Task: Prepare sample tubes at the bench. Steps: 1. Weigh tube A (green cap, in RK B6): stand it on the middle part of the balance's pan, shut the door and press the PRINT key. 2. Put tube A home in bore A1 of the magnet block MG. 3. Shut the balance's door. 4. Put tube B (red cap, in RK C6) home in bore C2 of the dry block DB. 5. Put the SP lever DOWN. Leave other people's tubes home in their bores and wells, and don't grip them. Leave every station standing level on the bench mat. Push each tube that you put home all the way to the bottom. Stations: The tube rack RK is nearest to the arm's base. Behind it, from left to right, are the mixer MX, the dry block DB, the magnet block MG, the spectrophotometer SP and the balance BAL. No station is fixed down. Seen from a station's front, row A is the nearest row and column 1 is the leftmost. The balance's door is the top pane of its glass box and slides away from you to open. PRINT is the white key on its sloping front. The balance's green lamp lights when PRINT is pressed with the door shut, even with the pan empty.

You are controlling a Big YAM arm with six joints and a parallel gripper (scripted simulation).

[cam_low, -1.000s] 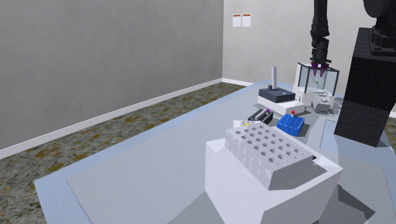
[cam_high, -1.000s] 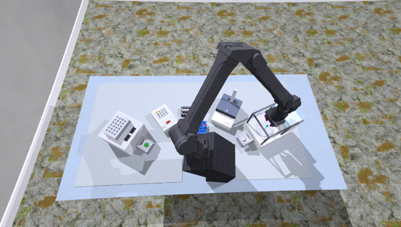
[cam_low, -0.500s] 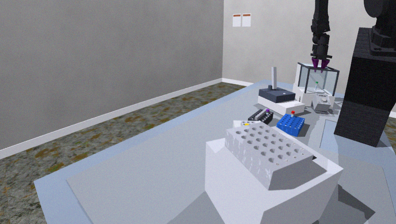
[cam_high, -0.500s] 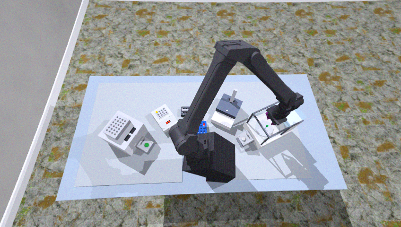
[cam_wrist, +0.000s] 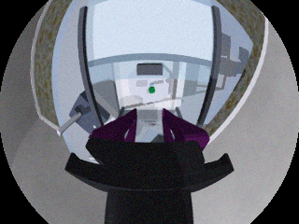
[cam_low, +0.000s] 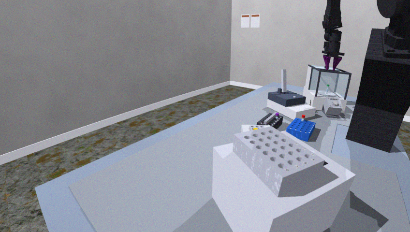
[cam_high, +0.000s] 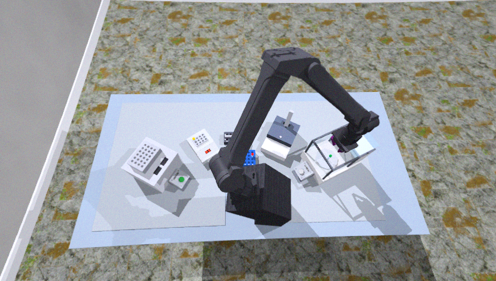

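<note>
Now: the balance door 4 cm ahead of my hand and 8 cm to the right of it. Round my hand: white print key: 6 cm behind, 14 cm to the left, 14 cm below; then SP lever: 20 cm ahead, 18 cm to the left, 7 cm below; then round pan: 14 cm below.
</note>
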